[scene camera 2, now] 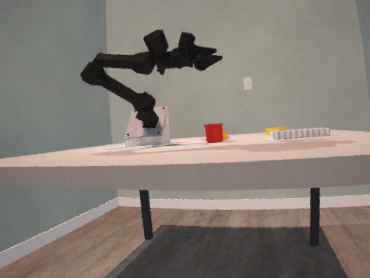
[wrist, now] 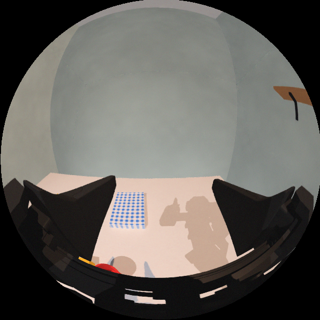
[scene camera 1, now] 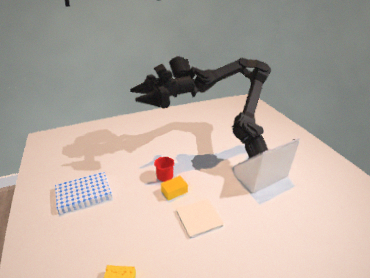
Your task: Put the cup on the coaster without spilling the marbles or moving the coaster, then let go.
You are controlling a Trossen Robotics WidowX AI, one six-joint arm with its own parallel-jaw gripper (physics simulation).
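Pixels of known places: gripper, fingertip midpoint: (scene camera 2: pixel 219 54) (scene camera 1: pixel 132 95); arm's base, link origin: (scene camera 2: pixel 150 122) (scene camera 1: pixel 259 154).
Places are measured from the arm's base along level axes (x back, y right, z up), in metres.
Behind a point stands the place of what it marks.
Observation:
The red cup (scene camera 1: pixel 164 170) {z -0.043, x -0.313, y 0.099 m} (scene camera 2: pixel 214 133) {z -0.067, x -0.309, y 0.157 m} stands upright on the table; at the bottom of the wrist view part of the cup's rim (wrist: pixel 107 268) shows. The marbles inside cannot be made out. The coaster, a flat pale square (scene camera 1: pixel 199 219) {z -0.087, x -0.278, y -0.101 m}, lies on the table apart from the cup, with a yellow block between them; it does not show in the wrist view. My gripper (scene camera 1: pixel 133 95) {z 0.179, x -0.363, y 0.249 m} (scene camera 2: pixel 219 54) {z 0.179, x -0.363, y 0.249 m} (wrist: pixel 166 183) is open and empty, held roughly level high above the table and well above the cup.
An orange-yellow block (scene camera 1: pixel 174 188) {z -0.062, x -0.306, y 0.025 m} lies beside the cup. A blue-and-white checked block (scene camera 1: pixel 83 193) {z -0.074, x -0.590, y 0.123 m} (scene camera 2: pixel 300 133) {z -0.085, x -0.590, y 0.207 m} (wrist: pixel 128 210) lies farther off. A yellow sponge-like block (scene camera 1: pixel 120 271) (scene camera 2: pixel 275 131) lies near the table edge. A pale angled panel (scene camera 1: pixel 270 166) {z 0.001, x -0.008, y -0.068 m} (scene camera 2: pixel 161 125) {z -0.019, x -0.055, y 0.012 m} stands by the arm's base.

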